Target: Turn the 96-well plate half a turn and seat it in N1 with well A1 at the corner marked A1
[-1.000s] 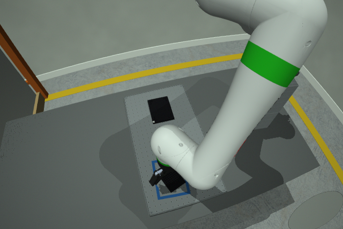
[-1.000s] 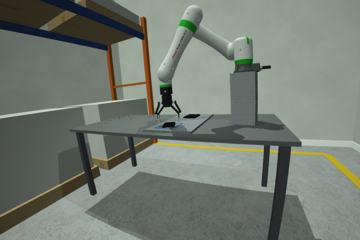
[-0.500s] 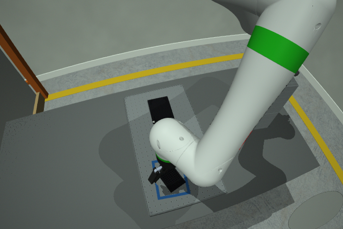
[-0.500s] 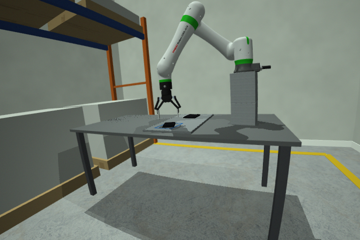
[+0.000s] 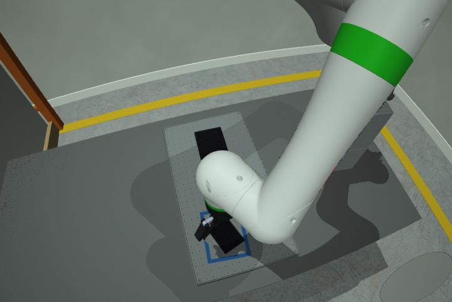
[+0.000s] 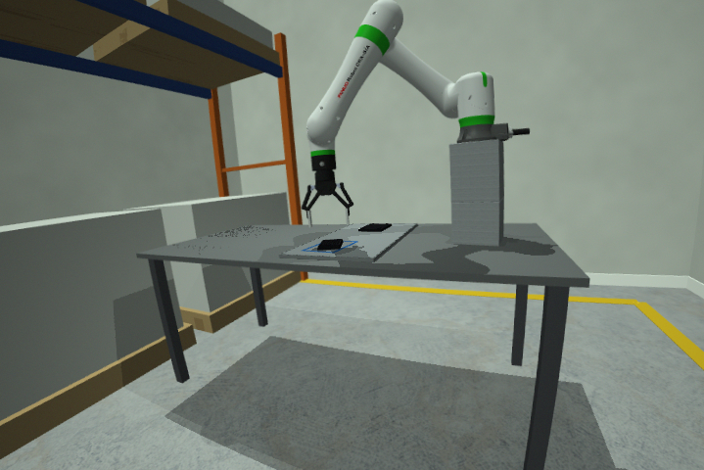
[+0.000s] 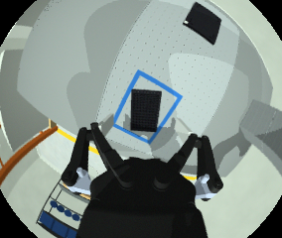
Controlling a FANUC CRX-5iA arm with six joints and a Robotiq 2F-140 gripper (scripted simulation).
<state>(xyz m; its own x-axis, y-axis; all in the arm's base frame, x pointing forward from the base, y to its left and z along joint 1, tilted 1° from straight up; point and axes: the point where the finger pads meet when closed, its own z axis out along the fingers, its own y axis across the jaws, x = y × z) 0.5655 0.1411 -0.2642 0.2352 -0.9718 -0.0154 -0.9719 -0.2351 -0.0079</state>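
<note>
Right now my hand is 80 mm above the black 96-well plate. Also, from my hand: black plate nest N1: 90 mm behind, 380 mm to the right, 80 mm below; white A1 mark: 30 mm behind, 310 mm to the right, 80 mm below.
</note>
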